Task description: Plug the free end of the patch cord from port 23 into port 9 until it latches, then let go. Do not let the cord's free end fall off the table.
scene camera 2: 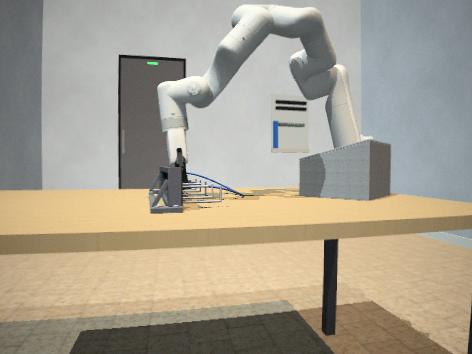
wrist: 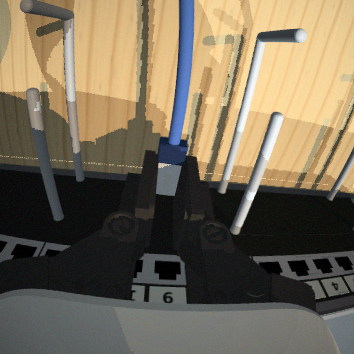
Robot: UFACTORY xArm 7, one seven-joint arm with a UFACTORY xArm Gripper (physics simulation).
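The black gripper is shut on the cord's plug, which has a dark blue boot and a pale body. The blue cord runs from the boot away from the panel. The patch panel stands on the table. In the wrist view, port 9 shows between the gripper's linkages, beside its label, which is seen upside down. The plug's pale body points toward the port row, apart from port 9 in this view. Port 23 cannot be made out.
Grey cable-guide rods stick out from the panel on both sides of the plug. The wooden table carries the panel and the grey block under the arm's base. The table's near edge runs in front of the panel.
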